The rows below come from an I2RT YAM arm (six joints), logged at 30 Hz.
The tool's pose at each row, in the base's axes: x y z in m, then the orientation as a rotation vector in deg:
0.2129 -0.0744 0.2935 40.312 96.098 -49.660
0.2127 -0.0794 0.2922 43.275 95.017 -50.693
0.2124 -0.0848 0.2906 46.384 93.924 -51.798
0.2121 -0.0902 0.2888 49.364 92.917 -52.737
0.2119 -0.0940 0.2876 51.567 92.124 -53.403
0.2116 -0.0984 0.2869 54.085 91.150 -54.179
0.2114 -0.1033 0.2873 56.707 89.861 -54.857
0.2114 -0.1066 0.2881 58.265 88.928 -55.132
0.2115 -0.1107 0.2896 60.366 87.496 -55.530
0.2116 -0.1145 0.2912 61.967 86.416 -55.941
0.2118 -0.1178 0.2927 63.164 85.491 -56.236
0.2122 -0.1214 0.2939 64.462 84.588 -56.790
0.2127 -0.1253 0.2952 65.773 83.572 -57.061
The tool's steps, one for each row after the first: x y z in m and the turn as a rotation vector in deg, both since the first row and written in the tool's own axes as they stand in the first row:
0.0012 -0.0027 0.0042 2.385 0.451 1.403
0.0026 -0.0057 0.0088 4.904 1.003 2.815
0.0043 -0.0086 0.0134 7.240 1.614 4.187
0.0054 -0.0106 0.0167 8.962 2.053 5.221
0.0061 -0.0132 0.0202 10.956 2.528 6.404
0.0056 -0.0162 0.0241 13.005 2.841 7.812
0.0047 -0.0182 0.0267 14.175 2.915 8.786
0.0031 -0.0207 0.0299 15.812 2.899 10.151
0.0015 -0.0231 0.0329 17.136 2.910 11.115
-0.0001 -0.0251 0.0354 18.146 2.838 11.891
-0.0015 -0.0270 0.0384 19.377 2.842 12.546
-0.0030 -0.0291 0.0417 20.459 2.784 13.415

